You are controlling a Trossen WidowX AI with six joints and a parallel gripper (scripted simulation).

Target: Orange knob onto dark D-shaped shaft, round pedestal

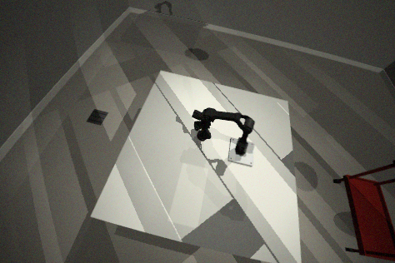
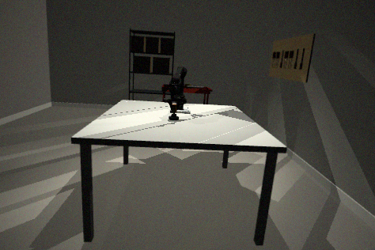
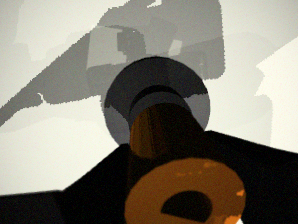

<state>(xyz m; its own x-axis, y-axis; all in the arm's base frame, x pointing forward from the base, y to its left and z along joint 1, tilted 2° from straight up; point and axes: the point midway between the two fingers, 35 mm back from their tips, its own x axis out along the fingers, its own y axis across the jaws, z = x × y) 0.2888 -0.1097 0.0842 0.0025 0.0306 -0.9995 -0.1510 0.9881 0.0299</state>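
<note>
The orange knob lies 2 cm above my gripper tip. Round my gripper tip: dark round pedestal: 4 cm below.
</note>
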